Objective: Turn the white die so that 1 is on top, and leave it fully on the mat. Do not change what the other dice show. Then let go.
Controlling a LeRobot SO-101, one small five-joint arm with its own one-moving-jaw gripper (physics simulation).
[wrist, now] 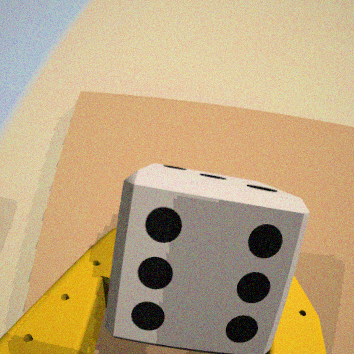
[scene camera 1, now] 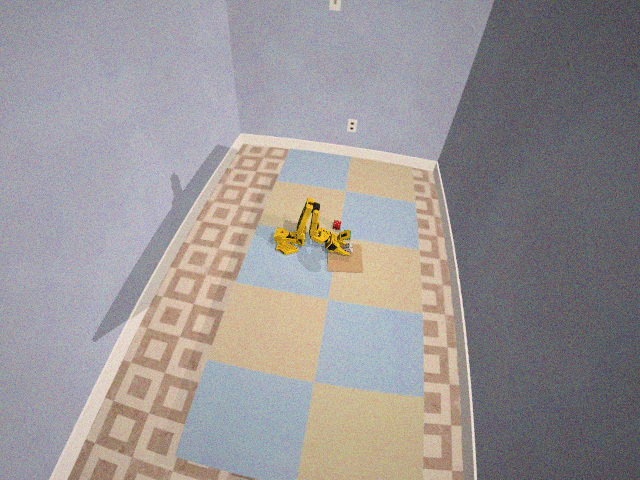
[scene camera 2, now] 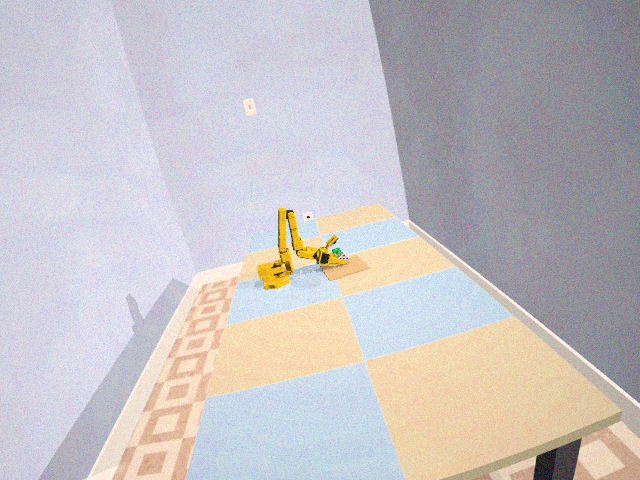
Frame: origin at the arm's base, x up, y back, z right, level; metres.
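Seen in the pictures: hand, its tool point: (wrist: pixel 132 244) (scene camera 1: pixel 348 247) (scene camera 2: pixel 343 259); arm's base, origin of its link: (scene camera 1: pixel 293 245) (scene camera 2: pixel 282 280).
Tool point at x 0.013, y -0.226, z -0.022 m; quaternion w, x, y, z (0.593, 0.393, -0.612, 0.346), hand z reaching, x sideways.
Note:
Pixels of each thing's middle, then the offset from my tool point to it.
- white die, middle of its body: (wrist: pixel 198 248) (scene camera 2: pixel 342 257) (scene camera 1: pixel 348 248) dx +0.014, dy +0.001, dz +0.015 m
- tan mat, middle of its body: (wrist: pixel 271 306) (scene camera 2: pixel 343 266) (scene camera 1: pixel 344 257) dx -0.011, dy +0.008, dz +0.043 m
- red die, middle of its body: (scene camera 1: pixel 336 225) dx +0.002, dy +0.061, dz -0.114 m
- green die, middle of its body: (scene camera 2: pixel 336 253) dx +0.002, dy +0.013, dz -0.067 m
The white die (scene camera 1: pixel 348 248) (scene camera 2: pixel 343 256) (wrist: pixel 210 265) is between the two yellow jaws of my gripper (scene camera 1: pixel 350 245) (scene camera 2: pixel 342 251) (wrist: pixel 202 280), which is shut on it. In the wrist view the six-pip face is towards the camera, and three pips show on the strongly foreshortened far face. The 1 does not show. The die is over the near-arm part of the tan mat (scene camera 1: pixel 345 265) (scene camera 2: pixel 356 265) (wrist: pixel 200 135); whether it touches the mat I cannot tell. The lower end of the die is cut off in the wrist view.
A red die (scene camera 1: pixel 337 224) stands behind the gripper, off the mat. A green die (scene camera 2: pixel 337 251) is close behind the white die and is mostly hidden by the jaw in scene camera 1. The arm's base (scene camera 1: pixel 285 241) (scene camera 2: pixel 272 274) stands to the left on the checkered table.

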